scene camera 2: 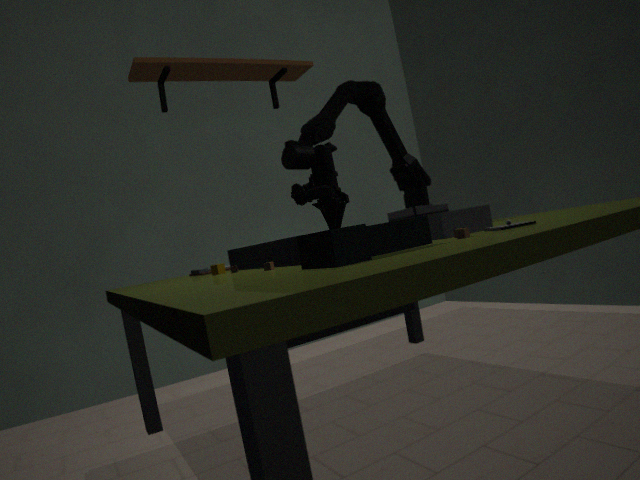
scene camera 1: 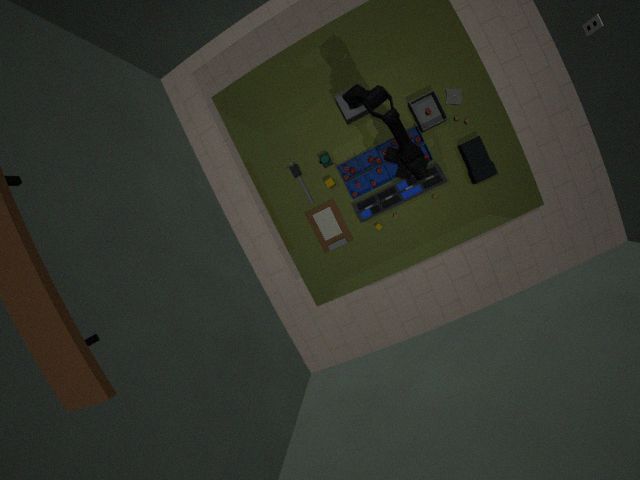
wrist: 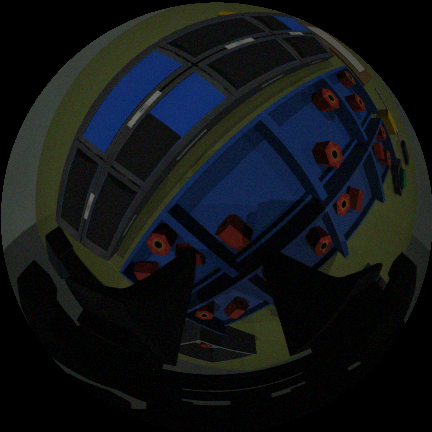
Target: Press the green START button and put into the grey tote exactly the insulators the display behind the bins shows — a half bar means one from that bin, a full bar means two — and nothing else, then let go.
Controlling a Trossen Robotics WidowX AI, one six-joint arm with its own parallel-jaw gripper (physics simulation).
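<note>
My gripper is partly open and empty, pointing down over the blue bins. In the wrist view, a red insulator lies near its fingertips, in the large front-row bin. Other red insulators lie in several bins. The grey tote holds one insulator. The display shows one full blue bar, a half bar below it, and another half bar at the far end. The green START button stands beyond the bins.
A black box stands beside the display's end. A brown-framed board, a long-handled tool and yellow blocks lie around the other end. A grey plate and small tan pieces lie near the tote.
</note>
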